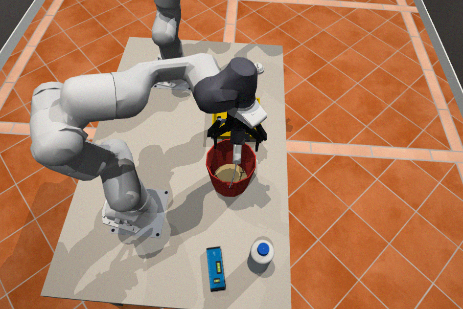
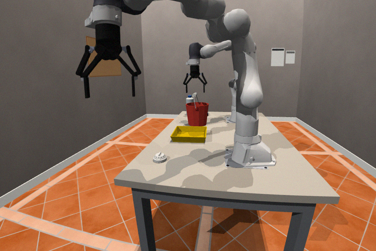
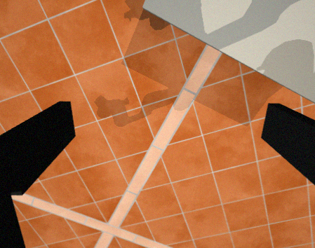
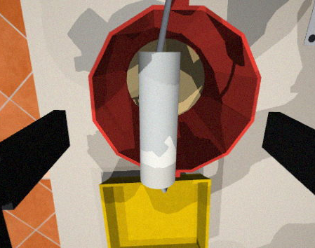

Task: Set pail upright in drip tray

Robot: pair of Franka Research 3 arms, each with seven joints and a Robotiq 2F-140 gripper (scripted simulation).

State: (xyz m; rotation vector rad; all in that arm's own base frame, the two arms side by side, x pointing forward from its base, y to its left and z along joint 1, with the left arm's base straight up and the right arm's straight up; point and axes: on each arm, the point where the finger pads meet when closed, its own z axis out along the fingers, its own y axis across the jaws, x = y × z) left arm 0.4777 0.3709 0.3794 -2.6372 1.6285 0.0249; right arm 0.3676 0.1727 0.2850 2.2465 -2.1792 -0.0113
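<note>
Right now the red pail is 10 mm behind my right hand and 130 mm below it. The rest, counted from my right hand: white dial timer 70 mm ahead, 670 mm to the left, 270 mm below; white bottle 120 mm ahead, 330 mm to the right, 190 mm below; yellow drip tray 20 mm behind, 320 mm to the left, 270 mm below.
</note>
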